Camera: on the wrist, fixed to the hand. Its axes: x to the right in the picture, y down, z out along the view.
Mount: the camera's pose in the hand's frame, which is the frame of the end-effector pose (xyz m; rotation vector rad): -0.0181 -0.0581 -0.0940 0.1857 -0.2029 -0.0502
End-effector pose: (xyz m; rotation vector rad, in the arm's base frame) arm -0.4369 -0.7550 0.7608 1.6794 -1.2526 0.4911
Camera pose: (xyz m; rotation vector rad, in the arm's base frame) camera -0.3723 -0.6637 0.7651 1.9520 -1.3393 0.4253
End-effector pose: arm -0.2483 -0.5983 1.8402 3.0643 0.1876 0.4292
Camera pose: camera -0.2981 -0.5406 1.9222 -3.0038 -0.2884 -0.0938
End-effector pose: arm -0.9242 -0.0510 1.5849 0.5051 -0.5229 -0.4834
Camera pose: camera -0.9015 -0.0553 1.4753 0.6519 -0.7558 -0.5401
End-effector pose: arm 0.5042 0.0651 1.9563 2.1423 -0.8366 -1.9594
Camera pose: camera 0.6115 0.0968 1.9611 -1.9729 0.9804 2.0966
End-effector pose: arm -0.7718 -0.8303 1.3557 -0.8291 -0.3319 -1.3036
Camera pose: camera -0.8524 -0.8852 1.3006 -0.8003 -0.6289 -1.2165
